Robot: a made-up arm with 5 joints.
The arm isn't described. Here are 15 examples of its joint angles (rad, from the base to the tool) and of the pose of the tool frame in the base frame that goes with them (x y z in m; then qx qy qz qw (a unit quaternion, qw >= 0)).
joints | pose
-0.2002 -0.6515 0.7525 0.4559 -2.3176 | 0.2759 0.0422 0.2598 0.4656 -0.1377 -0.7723 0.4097
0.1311 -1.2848 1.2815 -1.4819 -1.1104 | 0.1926 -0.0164 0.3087 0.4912 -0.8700 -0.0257 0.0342
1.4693 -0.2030 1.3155 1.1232 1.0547 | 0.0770 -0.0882 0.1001 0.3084 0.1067 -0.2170 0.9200
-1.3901 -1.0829 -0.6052 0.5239 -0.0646 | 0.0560 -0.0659 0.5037 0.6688 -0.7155 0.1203 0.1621
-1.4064 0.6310 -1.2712 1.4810 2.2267 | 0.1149 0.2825 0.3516 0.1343 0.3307 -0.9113 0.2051
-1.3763 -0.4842 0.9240 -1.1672 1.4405 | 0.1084 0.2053 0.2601 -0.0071 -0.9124 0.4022 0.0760
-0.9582 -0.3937 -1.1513 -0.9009 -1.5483 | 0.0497 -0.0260 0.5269 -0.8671 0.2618 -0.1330 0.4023
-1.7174 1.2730 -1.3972 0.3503 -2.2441 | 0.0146 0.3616 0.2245 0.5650 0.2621 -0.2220 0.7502
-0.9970 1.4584 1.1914 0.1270 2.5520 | 0.0242 -0.0677 0.0713 -0.3879 -0.4137 -0.8104 0.1469
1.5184 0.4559 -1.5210 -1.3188 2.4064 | 0.0755 -0.1435 0.4844 0.8572 -0.3298 0.1611 0.3611
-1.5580 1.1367 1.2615 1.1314 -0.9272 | 0.0673 -0.0520 0.1029 -0.7921 0.2484 0.1600 0.5341
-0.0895 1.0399 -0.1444 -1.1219 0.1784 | 0.3643 0.0266 0.0953 -0.0157 -0.7823 0.0681 0.6190
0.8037 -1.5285 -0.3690 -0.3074 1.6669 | -0.0543 0.1268 0.4467 0.8893 0.3346 0.1235 0.2863
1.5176 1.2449 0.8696 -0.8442 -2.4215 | 0.0707 -0.0512 -0.0053 -0.0686 0.1330 0.9016 0.4060
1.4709 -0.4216 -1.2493 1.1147 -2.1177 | 0.0699 -0.0188 0.5192 -0.2979 0.8217 0.4710 0.1192
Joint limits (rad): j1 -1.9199..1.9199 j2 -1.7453..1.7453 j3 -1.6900..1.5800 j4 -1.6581..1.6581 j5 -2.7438..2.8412
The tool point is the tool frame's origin. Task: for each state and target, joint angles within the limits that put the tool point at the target. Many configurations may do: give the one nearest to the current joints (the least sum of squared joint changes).
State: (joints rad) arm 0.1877 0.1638 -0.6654 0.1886 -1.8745
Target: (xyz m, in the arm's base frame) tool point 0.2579 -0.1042 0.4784
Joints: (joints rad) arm 0.5019 0.0810 -0.9131 0.1048 -1.8745
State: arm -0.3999 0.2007 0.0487 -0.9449 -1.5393
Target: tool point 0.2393 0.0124 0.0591
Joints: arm -0.0723 0.5671 0.8832 -0.9054 -1.5393
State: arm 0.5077 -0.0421 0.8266 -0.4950 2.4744
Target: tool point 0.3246 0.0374 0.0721
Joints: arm -0.1447 0.7479 0.2665 -0.4178 2.4744
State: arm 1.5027 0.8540 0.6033 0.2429 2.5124
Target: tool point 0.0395 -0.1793 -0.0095
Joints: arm 1.7284 1.1013 0.2434 0.1341 2.5124
